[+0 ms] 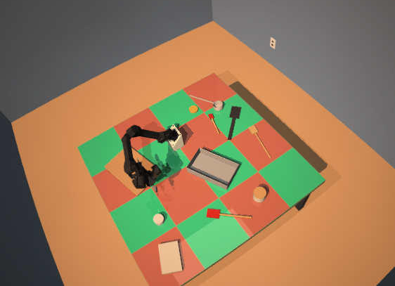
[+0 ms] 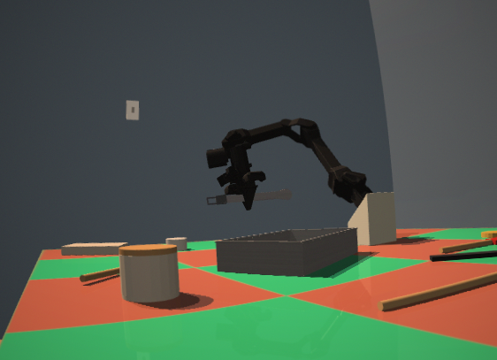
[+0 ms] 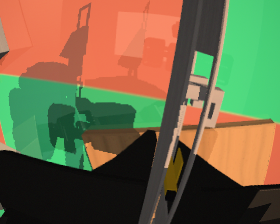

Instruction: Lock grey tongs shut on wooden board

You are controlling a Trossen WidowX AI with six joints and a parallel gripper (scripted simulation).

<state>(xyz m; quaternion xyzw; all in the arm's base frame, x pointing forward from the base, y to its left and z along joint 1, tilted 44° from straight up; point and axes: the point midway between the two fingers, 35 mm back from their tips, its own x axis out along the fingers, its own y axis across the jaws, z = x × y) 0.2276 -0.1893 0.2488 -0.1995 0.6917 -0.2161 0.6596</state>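
Right now the wooden board is 220 mm behind my gripper tip, 110 mm below it and 60 mm to the right of it. The rest, counted from my gripper tip: roasting tin 400 mm to the left, 110 mm ahead, 90 mm below; then cream cylinder 220 mm ahead, 100 mm below, 80 mm to the right; then yellow mark 40 mm above, 10 mm to the right, 10 mm ahead.
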